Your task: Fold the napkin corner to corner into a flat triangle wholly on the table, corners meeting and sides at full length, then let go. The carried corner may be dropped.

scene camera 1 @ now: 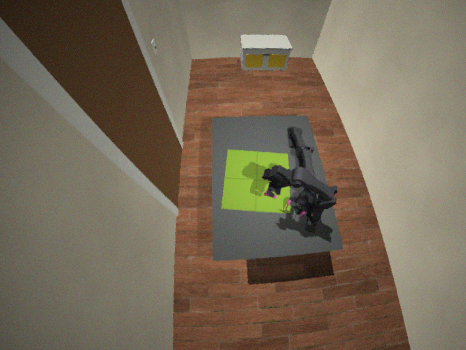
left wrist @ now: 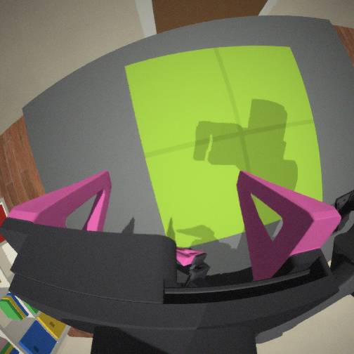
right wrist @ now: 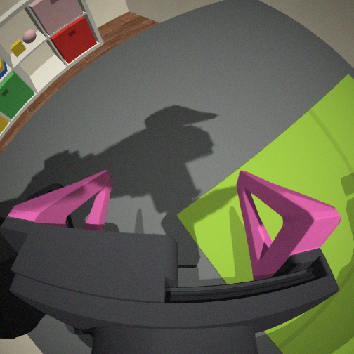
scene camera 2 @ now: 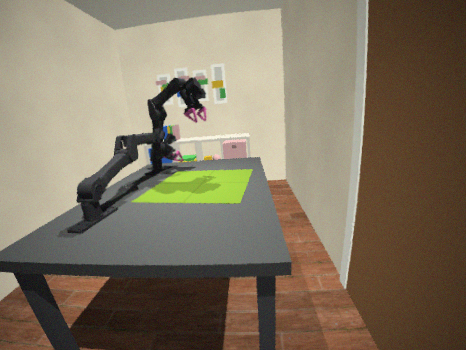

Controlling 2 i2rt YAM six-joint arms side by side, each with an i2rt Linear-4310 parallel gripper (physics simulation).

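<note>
The lime-green napkin lies flat and unfolded on the grey table, with faint crossing crease lines. My left gripper is open and empty, high above the table, pointing down. My right gripper is open and empty, lower, above one napkin corner. That corner shows between its fingers in the right wrist view, flat on the table. In scene camera 1 the right arm hides part of the napkin's right edge.
The two dark arms cross close together at the right of scene camera 1, and their shadows fall on napkin and table. A white cabinet stands beyond the table. A shelf unit with coloured bins, including a red bin, stands off another table edge.
</note>
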